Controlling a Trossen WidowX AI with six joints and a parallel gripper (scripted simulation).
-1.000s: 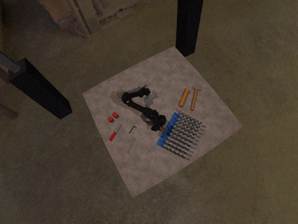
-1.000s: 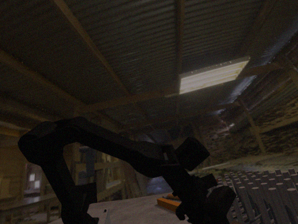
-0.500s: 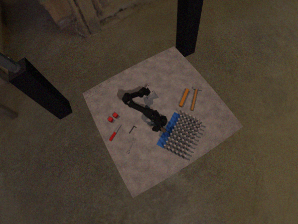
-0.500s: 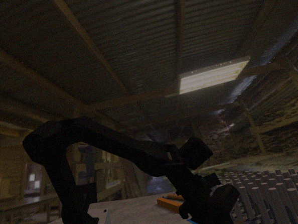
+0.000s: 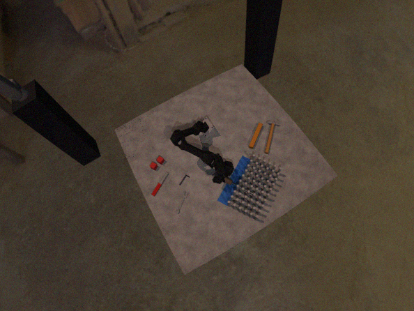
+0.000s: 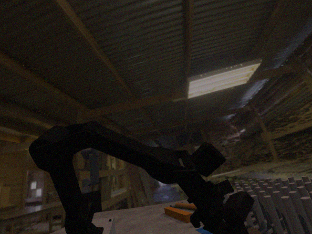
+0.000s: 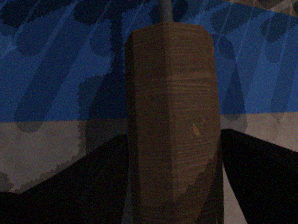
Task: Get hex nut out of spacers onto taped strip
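Right now the blue taped strip is 6 cm to the left of my gripper tip, 4 cm below it and 2 cm ahead of it. From my gripper tip the other things lie so: grey wrench 35 cm to the right, 3 cm below, 2 cm behind; orange bar 38 cm to the left, 19 cm behind, 2 cm below; dark hex key 24 cm to the right, 17 cm behind, 3 cm below.
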